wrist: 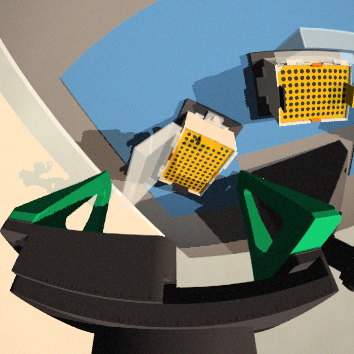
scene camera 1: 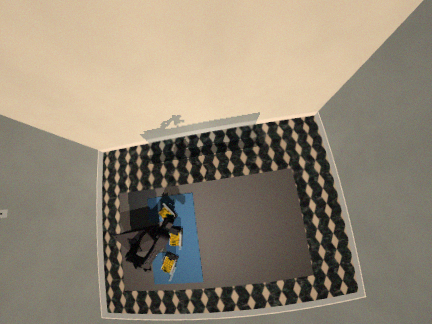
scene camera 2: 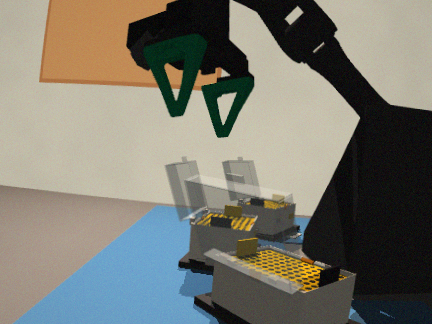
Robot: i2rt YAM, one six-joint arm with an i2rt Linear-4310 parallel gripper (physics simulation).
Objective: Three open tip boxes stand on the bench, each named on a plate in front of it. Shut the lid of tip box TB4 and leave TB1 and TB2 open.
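Pixels of known places: gripper, fingertip midpoint: [wrist: 173,177] [scene camera 2: 202,127]; arm's base at its link origin: [wrist: 321,245] [scene camera 1: 135,245] [scene camera 2: 426,194].
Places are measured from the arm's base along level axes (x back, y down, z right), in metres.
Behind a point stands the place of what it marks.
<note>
Three tip boxes with yellow hole grids stand on the blue mat. The box at the mat's top end in scene camera 1 [scene camera 1: 166,213] @(x -0.259, y 0.066, z -0.258 m) is nearest in scene camera 2 [scene camera 2: 280,302] @(x -0.258, y 0.080, z -0.305 m) and central in the wrist view [wrist: 197,162] @(x -0.256, y 0.067, z -0.242 m). Its clear lid [wrist: 156,152] @(x -0.306, y 0.047, z -0.288 m) is open, to the left there. The middle box [scene camera 1: 175,240] @(x -0.340, y 0.066, z -0.029 m) [scene camera 2: 220,242] [wrist: 314,93] @(x -0.333, y 0.067, z -0.049 m) has its lid open. The third box [scene camera 1: 169,263] [scene camera 2: 277,220] @(x -0.271, y -0.002, z -0.349 m) is open too. The name plates are not readable, so I cannot tell which is TB4. My gripper [scene camera 2: 200,126] @(x -0.355, y -0.070, z -0.219 m) [wrist: 173,177] @(x -0.355, y -0.070, z -0.219 m) is open and empty, high above the boxes.
The blue mat [scene camera 1: 192,265] @(x -0.468, y 0.124, z 0.198 m) [scene camera 2: 100,270] @(x -0.482, y 0.124, z -0.183 m) [wrist: 150,55] @(x -0.431, y 0.124, z -0.258 m) lies on the grey-brown bench top [scene camera 1: 250,225] @(x -0.987, y 0.126, z -0.130 m). The black arm [scene camera 2: 345,77] @(x -0.155, y -0.188, z 0.020 m) reaches in from its base [scene camera 2: 395,200] @(x -0.108, y -0.002, z -0.145 m), beside the boxes. An orange board [scene camera 2: 90,45] hangs on the wall.
</note>
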